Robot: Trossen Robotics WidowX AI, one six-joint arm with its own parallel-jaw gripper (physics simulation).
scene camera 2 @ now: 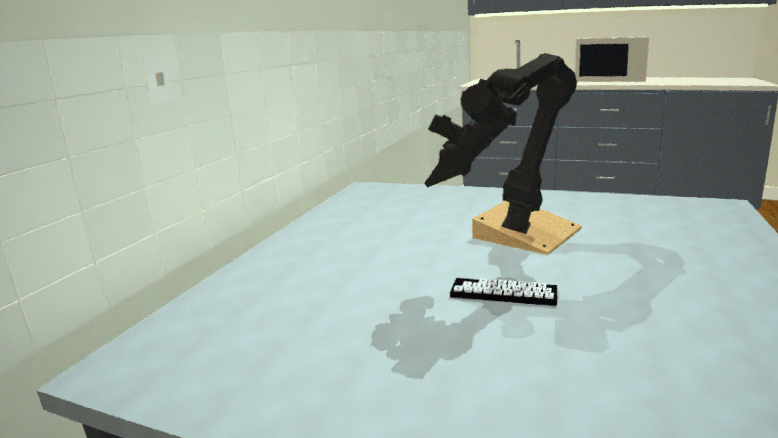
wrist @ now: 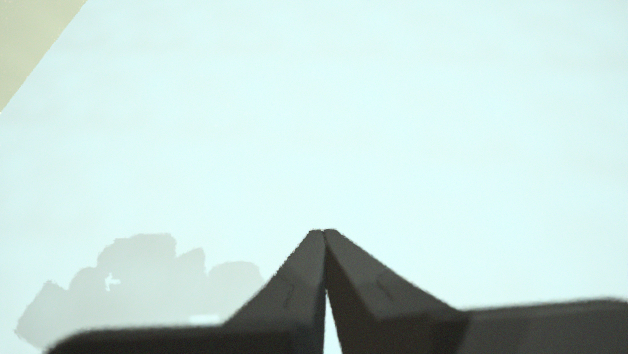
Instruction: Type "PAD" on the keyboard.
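Seen in the pictures: gripper, fingertip midpoint: (scene camera 2: 425,185) (wrist: 322,241); arm's base at its link origin: (scene camera 2: 516,225).
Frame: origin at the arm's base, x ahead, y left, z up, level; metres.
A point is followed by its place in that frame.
A small black keyboard (scene camera 2: 503,297) @[x 0.349, y 0.046, z -0.023 m] with white keys lies flat on the table in scene camera 2, in front of the robot's base. The letters on its keys are too small to read there. The keyboard does not show in the wrist view. My gripper (scene camera 2: 427,184) @[x 0.308, y -0.123, z 0.180 m] (wrist: 322,241) @[x 0.308, y -0.123, z 0.180 m] is shut and empty, its fingertips touching. It hangs high above the table, pointing down and to the left in scene camera 2, apart from the keyboard and up and to the left of it in the picture.
The black arm stands on a wooden wedge base (scene camera 2: 549,228) @[x -0.037, y 0.079, z -0.014 m] behind the keyboard. The pale blue table (scene camera 2: 244,326) @[x 0.594, y -0.389, z -0.033 m] (wrist: 320,125) @[x 0.376, y -0.323, z -0.033 m] carries the arm's shadow. A tiled wall (scene camera 2: 108,206) runs along the left. Grey cabinets (scene camera 2: 707,141) and a microwave (scene camera 2: 638,59) are at the back.
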